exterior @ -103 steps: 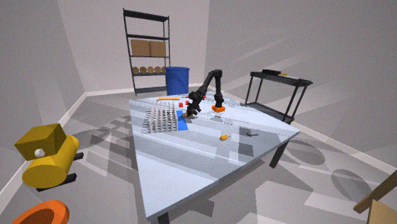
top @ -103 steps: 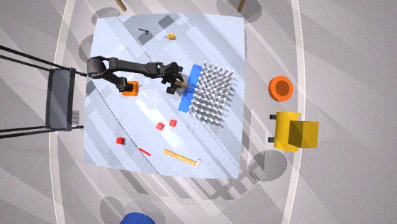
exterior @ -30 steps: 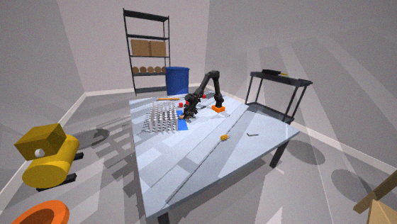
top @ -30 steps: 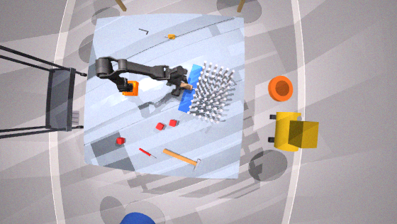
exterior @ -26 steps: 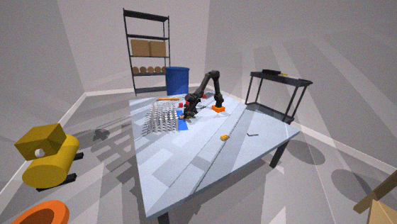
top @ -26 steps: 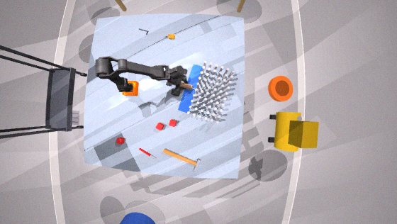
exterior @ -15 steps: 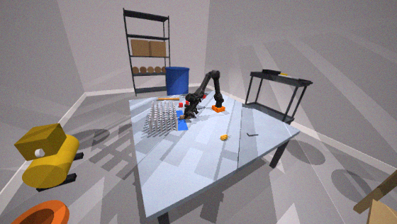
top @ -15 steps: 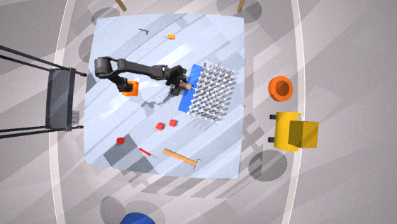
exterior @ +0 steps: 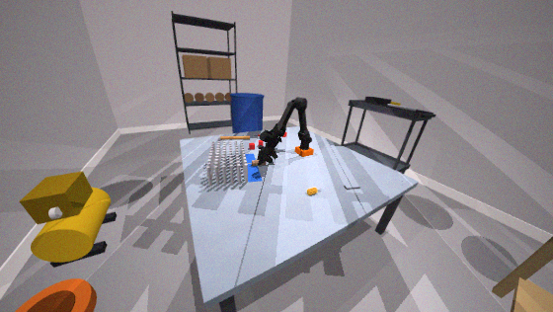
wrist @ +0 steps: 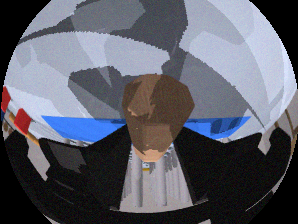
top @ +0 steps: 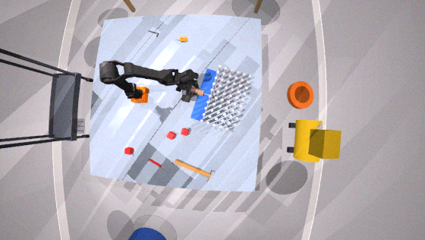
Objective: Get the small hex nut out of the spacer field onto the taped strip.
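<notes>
Right now my gripper tip is 40 mm short of the blue taped strip, 10 mm to the left of it and 10 mm above it. The rest, counted from my gripper tip: red-handled tool: 520 mm to the right, 250 mm behind; then dark angled hook: 450 mm to the left, 350 mm behind, 10 mm below; then orange piece: 390 mm to the left, 130 mm behind.
</notes>
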